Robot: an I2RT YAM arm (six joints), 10 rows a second.
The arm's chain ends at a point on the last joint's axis. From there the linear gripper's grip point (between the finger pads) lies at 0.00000 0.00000 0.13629 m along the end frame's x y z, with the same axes.
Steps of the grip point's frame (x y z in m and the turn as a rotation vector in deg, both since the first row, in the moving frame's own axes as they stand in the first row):
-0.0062 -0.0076 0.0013 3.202 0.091 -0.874
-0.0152 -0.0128 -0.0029 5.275 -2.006 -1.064
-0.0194 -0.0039 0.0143 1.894 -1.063 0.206
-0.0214 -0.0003 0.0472 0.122 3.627 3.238
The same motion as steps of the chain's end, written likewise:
-0.0064 0.0000 0.0015 3.202 0.091 -0.874
-0.0103 -0.0003 -0.0022 5.275 -2.006 -1.064
-0.0169 0.0006 0.0144 1.894 -1.063 0.206
-0.0300 -0.0003 0.0475 0.122 3.627 3.238

